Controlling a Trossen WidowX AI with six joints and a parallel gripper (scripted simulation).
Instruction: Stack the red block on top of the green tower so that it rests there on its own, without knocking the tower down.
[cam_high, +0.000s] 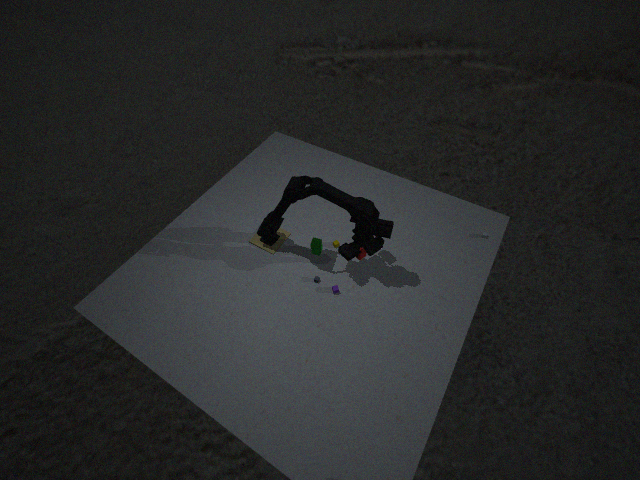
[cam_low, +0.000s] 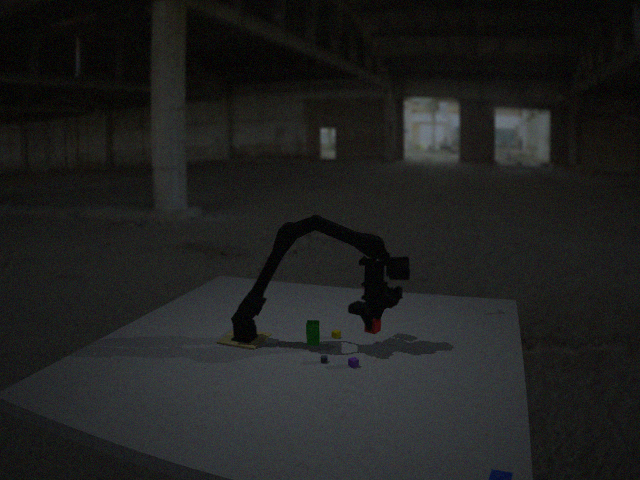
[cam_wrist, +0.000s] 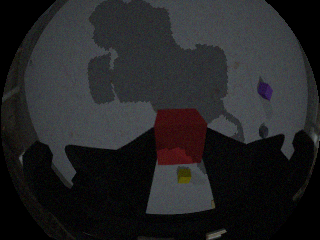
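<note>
Right now the yellow cube is 120 mm behind my gripper tip, 40 mm below it and 20 mm to the left of it. Also, from my gripper tip: red block: 10 mm above; purple cube: 170 mm to the right, 40 mm below, 10 mm behind; dark cube: 170 mm to the right, 100 mm behind, 40 mm below.
</note>
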